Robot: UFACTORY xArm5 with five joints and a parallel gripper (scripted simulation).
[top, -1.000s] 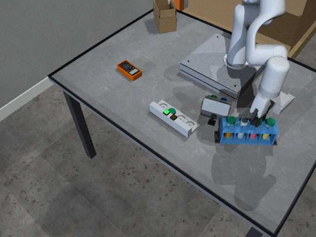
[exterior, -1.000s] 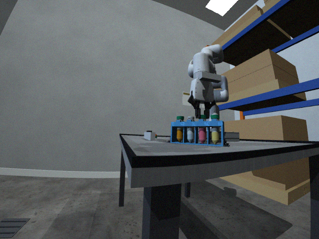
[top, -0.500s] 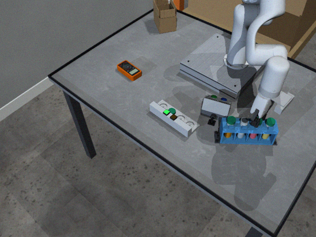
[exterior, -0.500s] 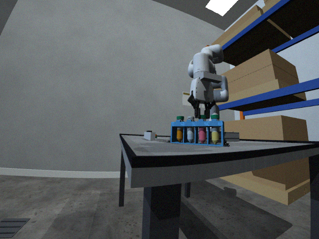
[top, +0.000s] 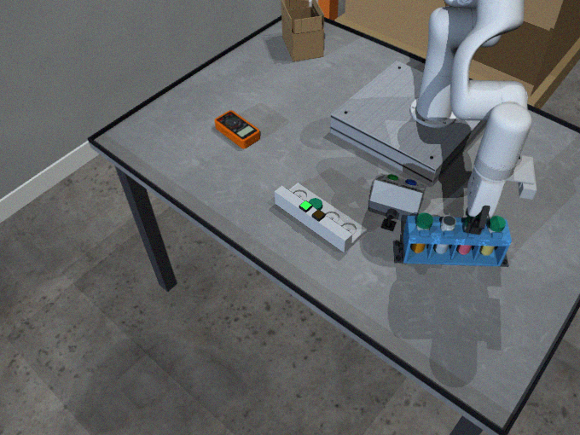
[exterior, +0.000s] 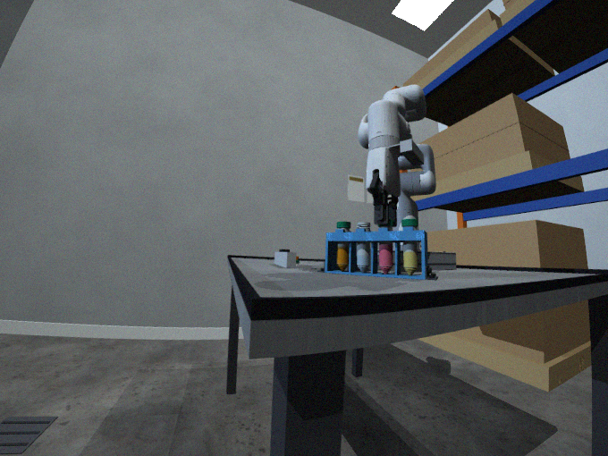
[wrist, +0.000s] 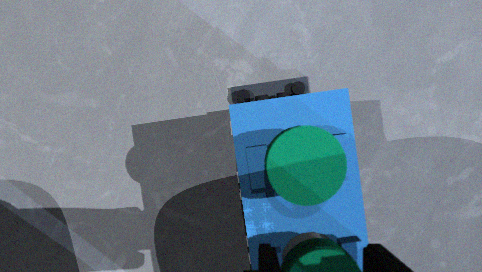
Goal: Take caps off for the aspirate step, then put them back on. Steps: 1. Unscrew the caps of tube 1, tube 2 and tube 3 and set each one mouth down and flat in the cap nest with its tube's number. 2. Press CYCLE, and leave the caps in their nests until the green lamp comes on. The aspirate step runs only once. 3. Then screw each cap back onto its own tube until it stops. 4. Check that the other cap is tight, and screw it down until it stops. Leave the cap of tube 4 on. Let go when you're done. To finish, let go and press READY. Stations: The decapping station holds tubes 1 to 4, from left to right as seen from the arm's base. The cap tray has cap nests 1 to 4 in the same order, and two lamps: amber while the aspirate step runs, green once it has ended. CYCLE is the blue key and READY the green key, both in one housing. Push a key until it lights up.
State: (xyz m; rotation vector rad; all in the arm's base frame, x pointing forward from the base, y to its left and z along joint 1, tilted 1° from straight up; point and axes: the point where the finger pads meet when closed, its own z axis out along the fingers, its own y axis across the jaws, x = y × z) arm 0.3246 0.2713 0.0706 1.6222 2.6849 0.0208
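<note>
My gripper is now 30 mm short of the threaded neck, 40 mm to the left of it and 10 mm above it. Round my hand: green key 50 mm behind, 230 mm to the right, 60 mm below; blue key 60 mm behind, 180 mm to the right, 60 mm below; key housing 40 mm behind, 210 mm to the right, 80 mm below.
</note>
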